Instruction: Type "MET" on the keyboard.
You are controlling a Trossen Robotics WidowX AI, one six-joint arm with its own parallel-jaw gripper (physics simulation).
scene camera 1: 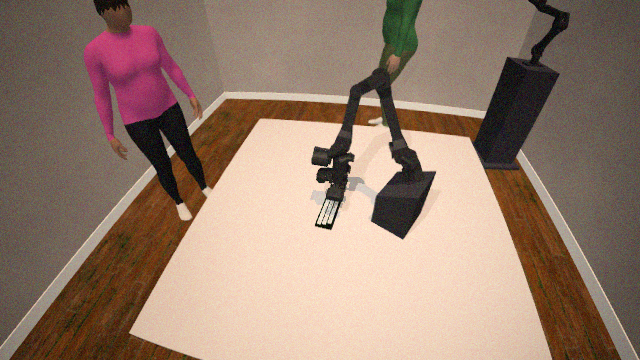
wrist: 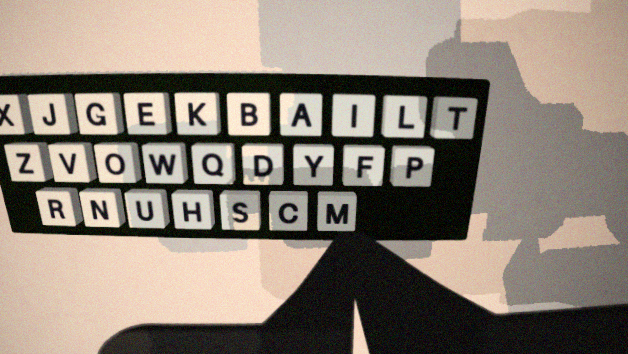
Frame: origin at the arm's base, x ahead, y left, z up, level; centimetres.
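Where they show: gripper, fingertip midpoint: (wrist: 350, 246); arm's base at its link origin: (scene camera 1: 415, 178).
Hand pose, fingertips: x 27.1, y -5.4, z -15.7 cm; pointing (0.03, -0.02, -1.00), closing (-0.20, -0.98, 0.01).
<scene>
Things, the pixels of their top centre, and the offset from my fingertips. Level surfaces: height alone.
- black keyboard at its top centre: (wrist: 224, 165) (scene camera 1: 330, 206) dy +3.8, dx +3.1, dz -2.4 cm
- M key at its top centre: (wrist: 336, 213) dy +0.2, dx +0.2, dz -2.4 cm
- E key at its top centre: (wrist: 145, 114) dy +6.1, dx +5.6, dz -2.4 cm
- T key at its top centre: (wrist: 456, 118) dy -4.8, dx +2.8, dz -2.4 cm
- white mat at its surface level: dz -4.0 cm
The black keyboard (scene camera 1: 328, 213) (wrist: 415, 215) with pale letter keys lies flat on the white mat. In the wrist view the M key (wrist: 336, 212) is at the right end of the bottom row, the E key (wrist: 146, 114) is in the top row left of centre, and the T key (wrist: 455, 118) is at the right end of the top row. My gripper (wrist: 350, 246) is shut and empty. Its tips show just below the M key, over the keyboard's lower edge, and cover no letter. In the scene view the gripper is over the far end of the keyboard.
The white mat (scene camera 1: 320, 300) lies under the keyboard and the arm's dark base block (scene camera 1: 400, 202), which stands right of the keyboard. A person in pink (scene camera 1: 137, 75) stands at the left, and a person in green (scene camera 1: 400, 30) behind the arm. A dark pedestal (scene camera 1: 515, 110) bears another arm.
</scene>
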